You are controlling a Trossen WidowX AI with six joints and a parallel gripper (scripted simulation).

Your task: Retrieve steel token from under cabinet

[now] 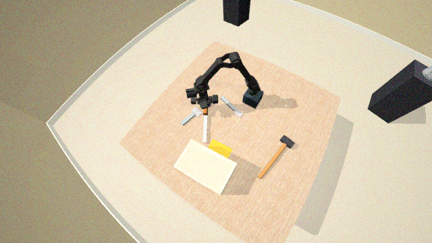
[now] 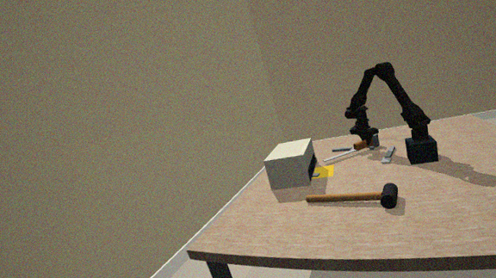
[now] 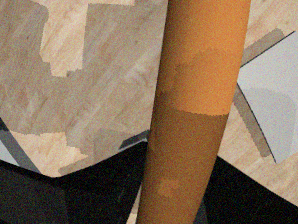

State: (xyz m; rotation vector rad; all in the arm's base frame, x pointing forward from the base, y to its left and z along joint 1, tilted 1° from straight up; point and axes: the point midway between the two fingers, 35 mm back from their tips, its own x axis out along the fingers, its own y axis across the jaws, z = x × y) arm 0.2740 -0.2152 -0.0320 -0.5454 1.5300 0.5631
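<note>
The tiny cube is 2 cm behind my gripper tip and 2 cm below it. Also, from my gripper tip: grey t-shaped tool: 12 cm ahead, 3 cm to the right, 2 cm below; then grey flat tool: 12 cm behind, 16 cm to the left, 2 cm below; then grey block: 2 cm behind, 5 cm to the right, 1 cm above.
</note>
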